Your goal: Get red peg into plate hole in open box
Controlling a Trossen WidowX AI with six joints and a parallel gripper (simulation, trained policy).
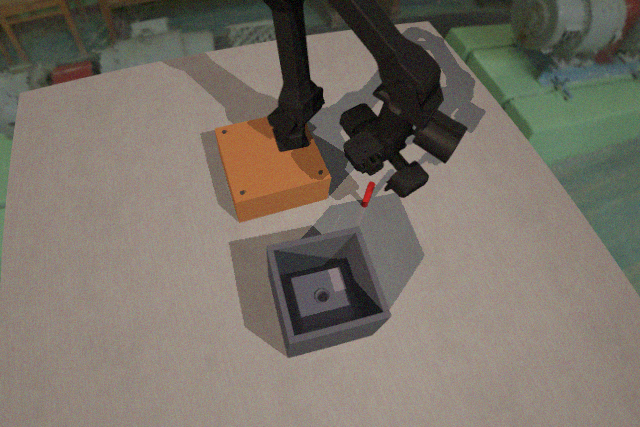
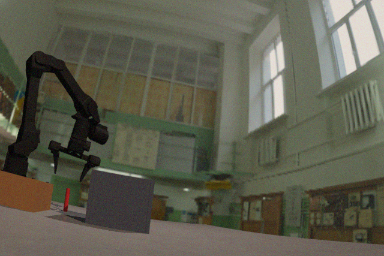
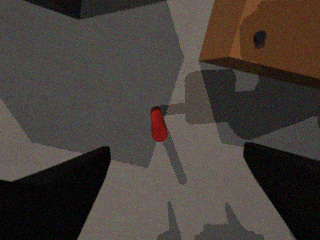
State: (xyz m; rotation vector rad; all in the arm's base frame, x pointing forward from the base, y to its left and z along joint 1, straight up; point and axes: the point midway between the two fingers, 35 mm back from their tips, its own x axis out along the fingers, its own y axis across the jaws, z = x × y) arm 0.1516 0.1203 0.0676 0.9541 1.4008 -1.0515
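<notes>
Right now my gripper tip is 1 cm short of the red peg and 7 cm above it. Round my gripper tip: grey plate: 19 cm ahead, 16 cm to the right, 7 cm below.
</notes>
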